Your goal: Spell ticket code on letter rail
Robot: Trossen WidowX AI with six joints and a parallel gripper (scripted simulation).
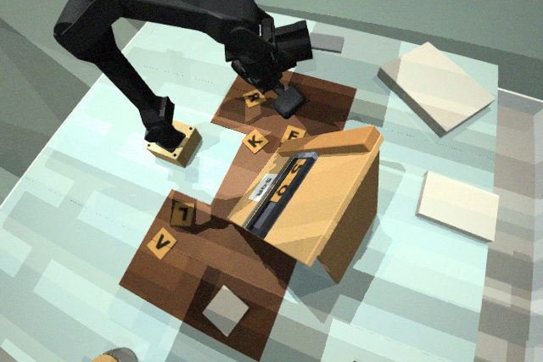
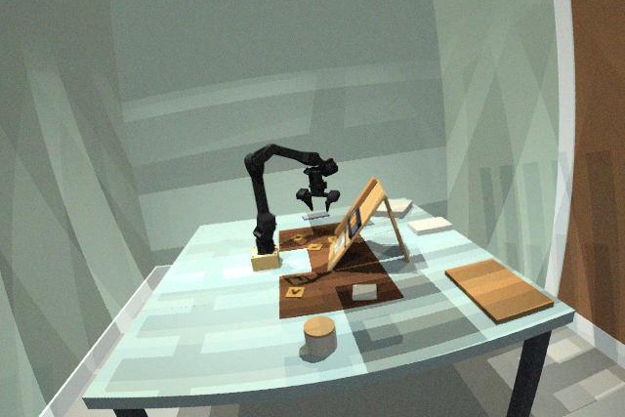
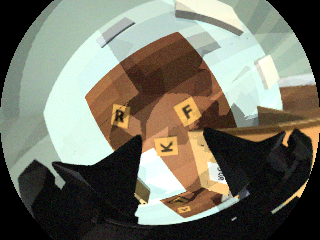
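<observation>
The r tile is 120 mm behind my gripper tip, 60 mm to the left of it and 140 mm below it. From my gripper tip the other things lie so: white ticket 70 mm ahead, 190 mm to the right, 80 mm below; then s tile 140 mm ahead, 140 mm to the right, 10 mm above; then k tile 40 mm behind, 70 mm to the right, 140 mm below.
</observation>
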